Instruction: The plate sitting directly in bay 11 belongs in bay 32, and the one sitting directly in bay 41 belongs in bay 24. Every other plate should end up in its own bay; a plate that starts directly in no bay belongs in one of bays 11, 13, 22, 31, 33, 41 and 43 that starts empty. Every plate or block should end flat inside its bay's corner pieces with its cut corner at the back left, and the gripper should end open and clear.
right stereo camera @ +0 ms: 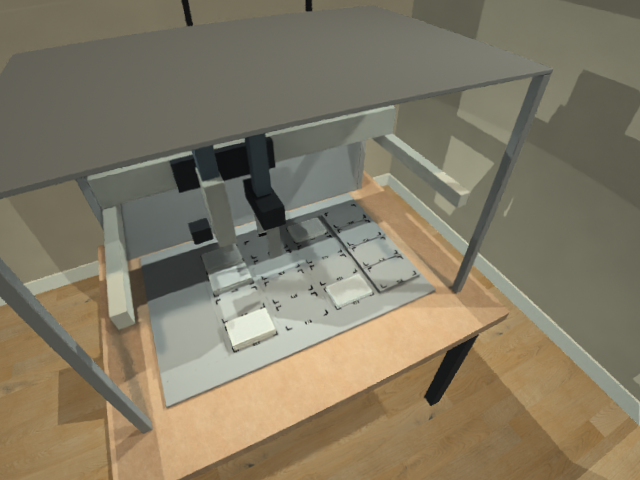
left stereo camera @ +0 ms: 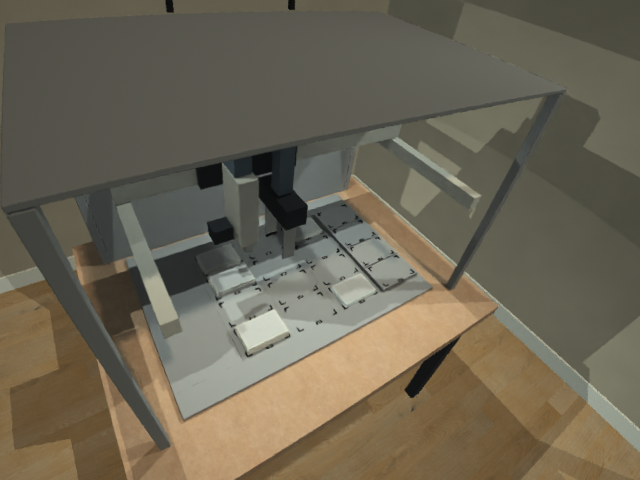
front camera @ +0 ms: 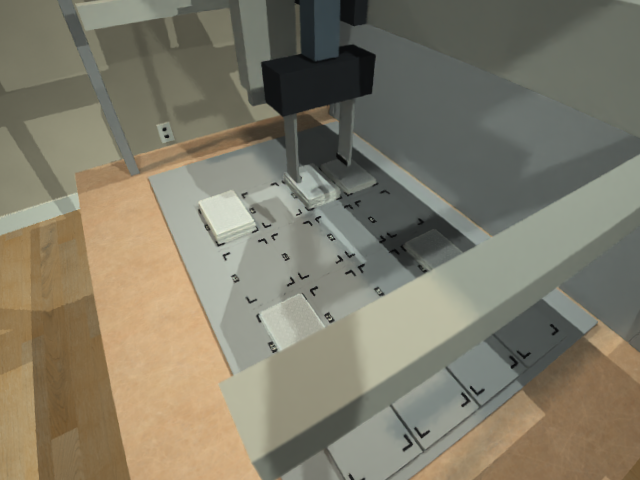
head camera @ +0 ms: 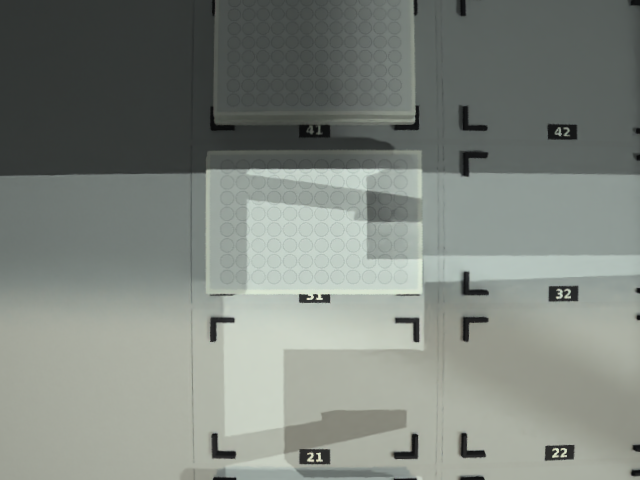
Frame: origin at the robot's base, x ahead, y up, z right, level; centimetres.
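Seen in the pictures: gripper, between the fingertips: (right stereo camera: 269, 244) (left stereo camera: 279, 245) (front camera: 319, 169); robot's base, origin of its link: (right stereo camera: 234, 351) (left stereo camera: 248, 355) (front camera: 200, 210).
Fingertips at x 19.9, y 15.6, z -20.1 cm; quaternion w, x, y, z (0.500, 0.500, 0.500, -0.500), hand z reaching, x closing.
Note:
Pixels of each thing's top centre, then the offset from my fingertips to it. "pt": a spot on its surface instead.
- tall layered stack, centre of its top: (front camera: 225, 210) (left stereo camera: 262, 328) (right stereo camera: 249, 325) dx -13.5, dy -12.9, dz +15.8 cm
- lower plate, centre of its top: (head camera: 314, 49) (front camera: 347, 171) (left stereo camera: 218, 257) (right stereo camera: 221, 256) dx -13.5, dy -14.2, dz -16.3 cm
- bay 13, a spot on its surface: (front camera: 292, 320) (left stereo camera: 349, 290) pt dx +17.4, dy -14.2, dz +15.7 cm
- bay 43, a spot on its surface: (front camera: 433, 248) pt dx +17.3, dy -14.2, dz -16.1 cm
- Bay 32, a spot on its surface: (head camera: 466, 283) pt dx -3.7, dy -15.3, dz -1.8 cm
My gripper (front camera: 320, 169) (left stereo camera: 279, 244) (right stereo camera: 268, 244) is open, its jaws apart with no plate between them, above the deck around bay 31. A tall layered stack (front camera: 226, 214) (left stereo camera: 262, 331) (right stereo camera: 250, 328) stands in bay 11. Another layered stack (head camera: 310, 237) (front camera: 310, 183) (left stereo camera: 232, 280) (right stereo camera: 228, 280) covers bay 31. A lower plate (head camera: 312, 56) (front camera: 351, 174) (left stereo camera: 218, 258) sits in bay 41. Single plates sit in bay 13 (front camera: 292, 320) (left stereo camera: 354, 290) and bay 43 (front camera: 433, 248) (left stereo camera: 308, 229). Bay 32 (head camera: 466, 283) holds no plate. Cut corners cannot be made out.
The parked pipetting stage (left stereo camera: 242, 211) (right stereo camera: 217, 206) hangs beside my gripper. A pale rail (front camera: 361, 351) crosses the front view and hides part of the deck. Raised bays (left stereo camera: 387, 260) line the deck's right side. Frame posts (left stereo camera: 504, 191) stand at the table edges.

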